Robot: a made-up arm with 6 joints.
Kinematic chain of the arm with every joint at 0, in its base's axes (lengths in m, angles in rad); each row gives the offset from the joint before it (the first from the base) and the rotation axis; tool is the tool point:
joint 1: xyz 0 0 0.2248 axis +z
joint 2: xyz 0 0.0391 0 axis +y
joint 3: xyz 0 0 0.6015 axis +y
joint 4: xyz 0 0 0.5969 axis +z
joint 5: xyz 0 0 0 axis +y
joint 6: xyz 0 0 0.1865 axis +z
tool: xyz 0 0 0
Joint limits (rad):
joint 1: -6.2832..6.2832
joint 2: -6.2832..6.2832
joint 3: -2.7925..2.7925
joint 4: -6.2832..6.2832
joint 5: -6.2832..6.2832
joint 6: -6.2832..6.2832
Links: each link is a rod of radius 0.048 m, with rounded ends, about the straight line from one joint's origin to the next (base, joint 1, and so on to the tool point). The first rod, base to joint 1, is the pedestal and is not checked.
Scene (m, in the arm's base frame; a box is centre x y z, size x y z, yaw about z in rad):
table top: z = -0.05
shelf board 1: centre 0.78 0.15 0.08 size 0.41 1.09 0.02 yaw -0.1
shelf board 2: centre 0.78 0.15 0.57 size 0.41 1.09 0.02 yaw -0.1
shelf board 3: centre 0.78 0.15 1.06 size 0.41 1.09 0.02 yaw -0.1
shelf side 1: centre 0.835 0.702 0.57 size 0.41 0.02 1 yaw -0.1
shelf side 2: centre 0.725 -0.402 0.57 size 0.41 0.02 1 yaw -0.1
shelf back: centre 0.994 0.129 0.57 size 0.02 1.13 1 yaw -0.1
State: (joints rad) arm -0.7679 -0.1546 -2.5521 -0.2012 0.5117 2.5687
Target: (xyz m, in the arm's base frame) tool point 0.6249 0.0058 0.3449
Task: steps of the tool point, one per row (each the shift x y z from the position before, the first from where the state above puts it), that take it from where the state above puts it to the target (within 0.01 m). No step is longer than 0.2 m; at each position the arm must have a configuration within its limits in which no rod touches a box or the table.
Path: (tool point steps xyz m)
1: 0.1071 0.1003 0.0194
2: 0.1372 0.0665 0.0204
3: 0.1560 0.0236 0.0211
4: 0.1610 -0.0242 0.0221
5: 0.1510 -0.0729 0.0227
6: 0.1259 -0.1173 0.0232
7: 0.0878 -0.1527 0.0238
8: 0.0396 -0.1755 0.0242

